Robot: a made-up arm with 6 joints.
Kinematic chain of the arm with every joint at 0, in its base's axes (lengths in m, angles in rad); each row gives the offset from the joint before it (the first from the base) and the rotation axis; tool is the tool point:
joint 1: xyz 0 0 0.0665 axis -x
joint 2: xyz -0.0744 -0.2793 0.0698 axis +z
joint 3: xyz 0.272 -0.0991 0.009 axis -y
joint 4: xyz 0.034 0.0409 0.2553 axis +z
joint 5: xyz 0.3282 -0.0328 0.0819 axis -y
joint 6: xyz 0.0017 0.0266 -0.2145 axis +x
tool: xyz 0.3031 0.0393 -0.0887
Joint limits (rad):
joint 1: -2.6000..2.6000
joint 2: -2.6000..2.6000
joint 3: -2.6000..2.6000
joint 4: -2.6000..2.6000
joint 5: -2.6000..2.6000
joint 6: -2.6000..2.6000
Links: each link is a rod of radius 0.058 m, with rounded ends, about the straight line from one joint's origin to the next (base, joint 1, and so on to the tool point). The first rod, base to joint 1, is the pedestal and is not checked.
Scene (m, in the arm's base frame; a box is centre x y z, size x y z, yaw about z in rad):
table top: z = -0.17
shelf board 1: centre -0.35 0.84 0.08 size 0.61 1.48 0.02 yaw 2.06
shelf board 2: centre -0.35 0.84 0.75 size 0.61 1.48 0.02 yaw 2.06
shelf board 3: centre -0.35 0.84 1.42 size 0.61 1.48 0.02 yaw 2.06
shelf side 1: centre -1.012 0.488 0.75 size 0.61 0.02 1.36 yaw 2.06
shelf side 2: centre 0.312 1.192 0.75 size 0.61 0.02 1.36 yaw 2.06
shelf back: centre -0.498 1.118 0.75 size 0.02 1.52 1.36 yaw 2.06
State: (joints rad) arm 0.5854 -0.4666 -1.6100 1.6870 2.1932 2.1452
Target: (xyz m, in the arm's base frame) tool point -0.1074 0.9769 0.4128
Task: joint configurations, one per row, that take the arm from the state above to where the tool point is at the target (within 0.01 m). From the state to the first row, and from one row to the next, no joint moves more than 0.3 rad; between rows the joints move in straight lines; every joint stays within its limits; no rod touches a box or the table.
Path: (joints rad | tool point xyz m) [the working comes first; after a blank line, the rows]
Joints at the target: 2.1343 -1.6911 -0.5783 2.1180 2.6000 2.0226
Straight joint move there: touches shelf board 2.

1: 0.6662 -0.6586 -1.3430 1.7379 2.1878 2.1267 | 0.7589 -0.3604 0.7115
2: 0.7470 -0.8506 -1.0760 1.7887 2.1823 2.1081 | 0.6101 -0.2565 0.9275
3: 0.8278 -1.0425 -0.8090 1.8396 2.1769 2.0896 | 0.4354 -0.0889 1.0510
4: 0.9087 -1.2345 -0.5420 1.8905 2.1715 2.0710 | 0.2711 0.1111 1.0652
5: 0.9895 -1.4265 -0.2750 1.9413 2.1660 2.0525 | 0.1488 0.3031 0.9751
6: 1.0703 -1.6185 -0.0080 1.9922 2.1606 2.0340 | 0.0881 0.4473 0.8075
7: 1.1511 -1.8105 0.2590 2.0431 2.1552 2.0154 | 0.0929 0.5145 0.6043
8: 1.2319 -2.0024 0.5260 2.0939 2.1497 1.9969 | 0.1505 0.4926 0.4128
9: 1.4575 -1.9246 0.2499 2.1000 2.2623 2.0033 | 0.0494 0.6483 0.4394
10: 1.6831 -1.8468 -0.0262 2.1060 2.3749 2.0098 | -0.0334 0.7797 0.4474
11: 1.9087 -1.7689 -0.3022 2.1120 2.4874 2.0162 | -0.0869 0.8890 0.4390
12: 2.1343 -1.6911 -0.5783 2.1180 2.6000 2.0226 | -0.1074 0.9769 0.4128

